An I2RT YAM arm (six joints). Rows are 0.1 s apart.
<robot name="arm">
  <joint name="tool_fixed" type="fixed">
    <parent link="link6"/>
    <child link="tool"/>
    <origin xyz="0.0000 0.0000 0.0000" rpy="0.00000 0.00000 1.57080"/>
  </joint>
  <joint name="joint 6" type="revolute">
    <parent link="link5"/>
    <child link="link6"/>
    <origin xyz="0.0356 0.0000 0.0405" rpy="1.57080 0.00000 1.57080"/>
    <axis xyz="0 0 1"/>
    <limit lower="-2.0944" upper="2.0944"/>
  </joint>
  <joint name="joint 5" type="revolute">
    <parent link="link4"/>
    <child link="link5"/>
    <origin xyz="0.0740 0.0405 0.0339" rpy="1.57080 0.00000 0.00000"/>
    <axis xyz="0 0 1"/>
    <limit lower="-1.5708" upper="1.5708"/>
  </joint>
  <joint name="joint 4" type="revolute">
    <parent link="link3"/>
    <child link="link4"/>
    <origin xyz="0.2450 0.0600 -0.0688" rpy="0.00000 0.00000 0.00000"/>
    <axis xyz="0 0 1"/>
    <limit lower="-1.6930" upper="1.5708"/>
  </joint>
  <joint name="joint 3" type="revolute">
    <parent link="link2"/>
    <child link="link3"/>
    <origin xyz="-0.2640 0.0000 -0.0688" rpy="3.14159 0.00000 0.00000"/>
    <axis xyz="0 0 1"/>
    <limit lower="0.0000" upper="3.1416"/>
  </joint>
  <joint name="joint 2" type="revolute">
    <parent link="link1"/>
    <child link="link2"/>
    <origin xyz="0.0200 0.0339 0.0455" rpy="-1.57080 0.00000 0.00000"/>
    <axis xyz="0 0 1"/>
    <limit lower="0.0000" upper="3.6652"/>
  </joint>
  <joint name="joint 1" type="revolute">
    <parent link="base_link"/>
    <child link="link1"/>
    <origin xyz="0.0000 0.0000 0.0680" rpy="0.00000 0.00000 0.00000"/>
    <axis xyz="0 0 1"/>
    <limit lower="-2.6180" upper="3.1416"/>
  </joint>
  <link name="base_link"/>
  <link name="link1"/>
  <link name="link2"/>
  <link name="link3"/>
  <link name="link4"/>
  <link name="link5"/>
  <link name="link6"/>
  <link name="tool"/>
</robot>
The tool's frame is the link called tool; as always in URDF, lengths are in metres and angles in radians.
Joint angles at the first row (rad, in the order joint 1, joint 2, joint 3, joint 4, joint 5, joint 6):
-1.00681 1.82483 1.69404 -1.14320 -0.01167 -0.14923
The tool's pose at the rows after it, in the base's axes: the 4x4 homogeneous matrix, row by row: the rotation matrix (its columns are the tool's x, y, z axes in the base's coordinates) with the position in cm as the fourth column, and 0 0 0 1 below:
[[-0.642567 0.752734 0.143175 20.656], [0.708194 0.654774 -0.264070 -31.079], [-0.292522 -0.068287 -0.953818 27.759], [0 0 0 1]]
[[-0.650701 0.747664 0.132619 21.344], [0.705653 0.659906 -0.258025 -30.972], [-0.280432 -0.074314 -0.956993 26.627], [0 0 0 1]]
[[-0.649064 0.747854 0.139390 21.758], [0.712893 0.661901 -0.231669 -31.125], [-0.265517 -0.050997 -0.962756 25.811], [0 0 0 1]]
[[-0.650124 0.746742 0.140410 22.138], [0.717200 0.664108 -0.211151 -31.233], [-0.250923 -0.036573 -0.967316 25.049], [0 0 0 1]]
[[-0.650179 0.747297 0.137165 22.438], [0.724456 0.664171 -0.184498 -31.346], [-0.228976 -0.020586 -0.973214 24.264], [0 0 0 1]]
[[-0.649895 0.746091 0.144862 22.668], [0.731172 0.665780 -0.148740 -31.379], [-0.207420 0.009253 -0.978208 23.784], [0 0 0 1]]
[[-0.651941 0.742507 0.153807 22.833], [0.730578 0.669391 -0.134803 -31.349], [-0.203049 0.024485 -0.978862 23.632], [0 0 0 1]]
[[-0.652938 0.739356 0.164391 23.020], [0.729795 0.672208 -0.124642 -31.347], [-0.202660 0.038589 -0.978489 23.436], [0 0 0 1]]
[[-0.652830 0.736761 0.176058 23.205], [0.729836 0.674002 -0.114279 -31.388], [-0.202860 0.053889 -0.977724 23.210], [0 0 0 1]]
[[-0.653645 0.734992 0.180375 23.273], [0.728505 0.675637 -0.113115 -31.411], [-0.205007 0.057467 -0.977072 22.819], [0 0 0 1]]
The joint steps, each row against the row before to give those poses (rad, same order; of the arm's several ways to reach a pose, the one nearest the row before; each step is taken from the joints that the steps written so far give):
0.02524 0.00849 -0.04655 0.06210 0.03939 0.00805
0.01779 0.01526 -0.02390 0.02721 0.01054 0.00875
0.00485 0.02201 -0.00143 0.00466 -0.01930 0.01027
0.00546 0.01973 -0.00225 0.00510 -0.01123 0.00692
0.00354 0.02189 0.00073 -0.00317 -0.01197 0.00763
0.00188 0.01790 0.00760 -0.01474 -0.02668 0.00596
0.00254 0.00578 0.00234 -0.00256 -0.01490 0.00041
0.00265 0.00560 -0.00004 0.00385 -0.01403 0.00124
0.00184 0.00684 0.00045 0.00518 -0.01520 0.00181
0.00069 0.00291 -0.01172 0.01638 -0.00405 -0.00080

